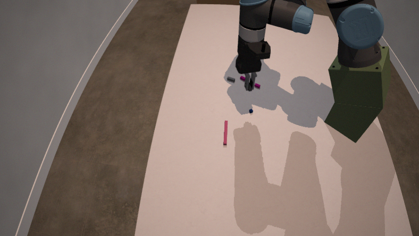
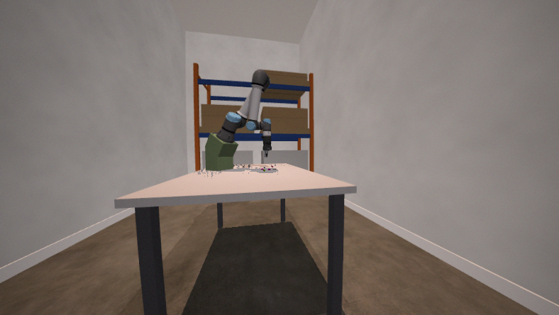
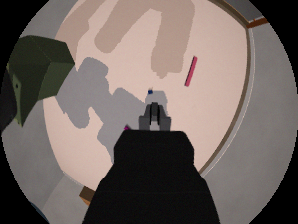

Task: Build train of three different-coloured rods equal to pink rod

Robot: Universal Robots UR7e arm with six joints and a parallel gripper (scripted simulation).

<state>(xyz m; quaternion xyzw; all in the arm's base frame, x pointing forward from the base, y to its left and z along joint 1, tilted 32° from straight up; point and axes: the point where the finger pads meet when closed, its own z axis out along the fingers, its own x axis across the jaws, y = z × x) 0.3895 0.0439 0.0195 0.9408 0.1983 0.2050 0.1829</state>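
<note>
The blue rod lies 2 cm behind my hand, 2 cm to the left of it and 12 cm below it. Round my hand: lime rod 3 cm behind, 20 cm to the right, 12 cm below; then pink rod 6 cm ahead, 12 cm to the left, 12 cm below; then magenta rod 4 cm behind, 11 cm to the right, 12 cm below.
</note>
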